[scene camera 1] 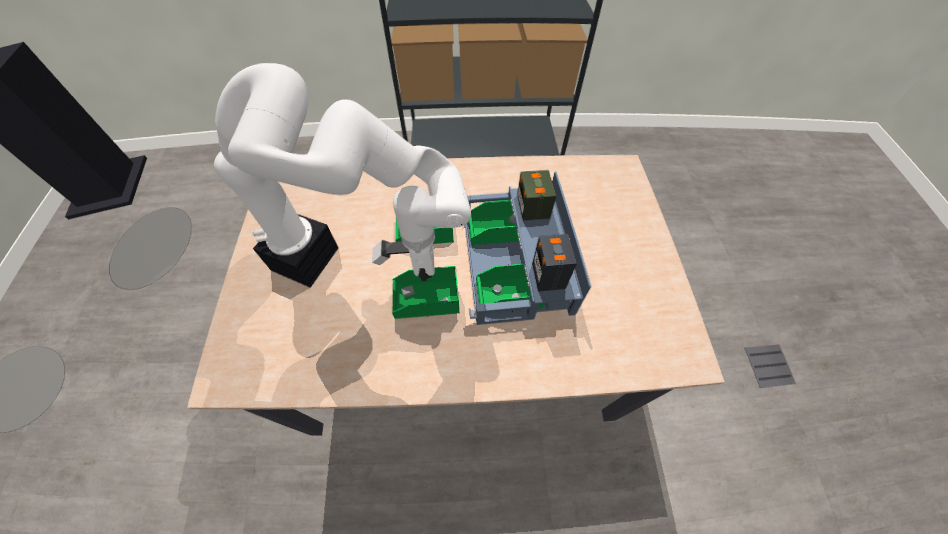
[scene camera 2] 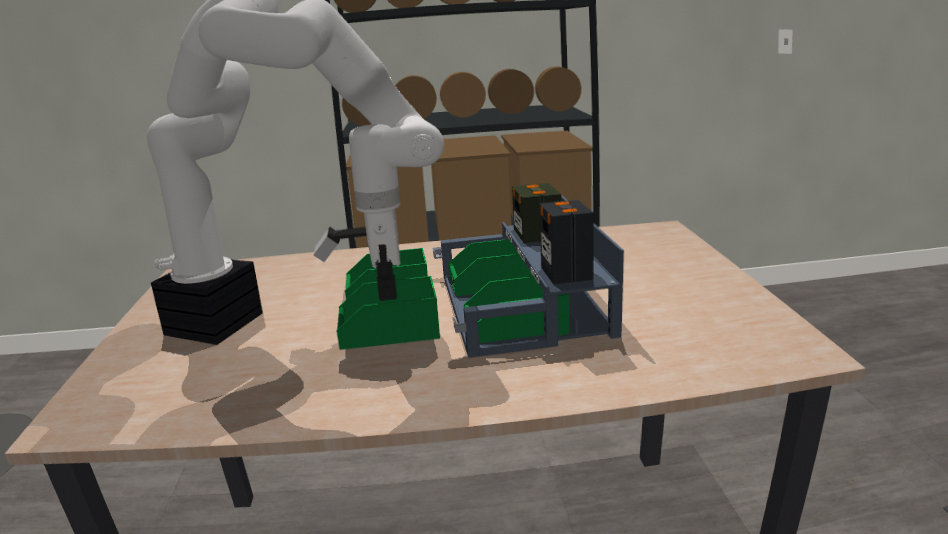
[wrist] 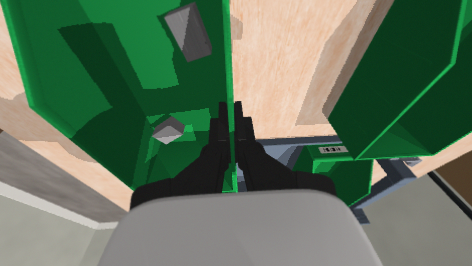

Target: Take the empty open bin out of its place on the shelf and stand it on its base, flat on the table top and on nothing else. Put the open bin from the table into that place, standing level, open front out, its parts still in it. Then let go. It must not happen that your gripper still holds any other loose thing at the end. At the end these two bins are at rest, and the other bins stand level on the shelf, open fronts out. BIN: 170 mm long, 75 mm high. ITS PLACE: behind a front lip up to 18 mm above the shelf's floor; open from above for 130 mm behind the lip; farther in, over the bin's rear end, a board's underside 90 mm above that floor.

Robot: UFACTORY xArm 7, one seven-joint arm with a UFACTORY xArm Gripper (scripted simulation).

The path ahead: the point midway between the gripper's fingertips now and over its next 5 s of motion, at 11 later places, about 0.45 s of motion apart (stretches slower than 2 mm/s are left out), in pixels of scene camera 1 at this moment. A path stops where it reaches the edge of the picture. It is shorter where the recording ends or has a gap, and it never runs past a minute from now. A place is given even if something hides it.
My gripper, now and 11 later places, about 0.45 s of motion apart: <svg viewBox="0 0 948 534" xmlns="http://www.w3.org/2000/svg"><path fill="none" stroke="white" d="M425 275L422 248L424 241L434 240L436 239L436 238L437 238L440 238L445 238L450 237L456 237L461 237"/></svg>
